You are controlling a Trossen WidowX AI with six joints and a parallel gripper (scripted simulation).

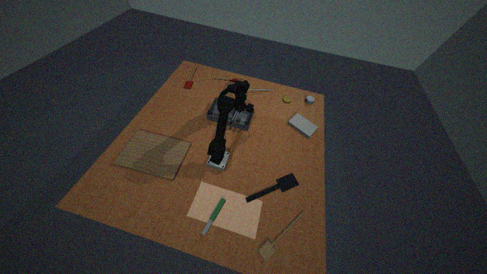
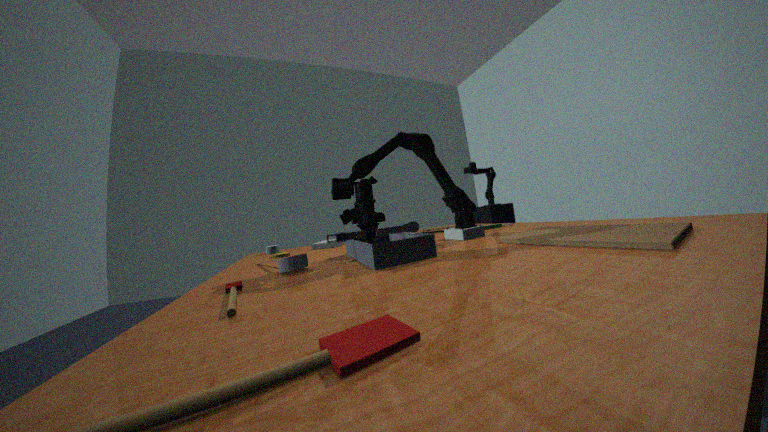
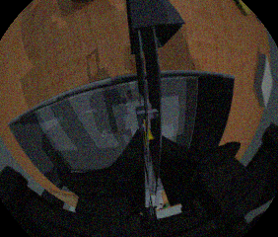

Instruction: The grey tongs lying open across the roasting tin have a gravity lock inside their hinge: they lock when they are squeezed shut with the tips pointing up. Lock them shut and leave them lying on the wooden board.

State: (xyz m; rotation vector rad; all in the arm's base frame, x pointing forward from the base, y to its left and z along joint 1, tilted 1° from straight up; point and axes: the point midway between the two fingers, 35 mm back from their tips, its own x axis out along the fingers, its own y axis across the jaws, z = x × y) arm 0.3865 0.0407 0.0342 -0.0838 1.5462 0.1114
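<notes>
Right now my gripper tip is 50 mm to the right of the roasting tin and 40 mm past it. From my gripper tip the other things lie so: red spatula: 530 mm to the left, 150 mm ahead, 20 mm below; yellow disc: 330 mm ahead, 280 mm to the right, 20 mm below; black spatula: 420 mm to the right, 380 mm behind, 30 mm below.
</notes>
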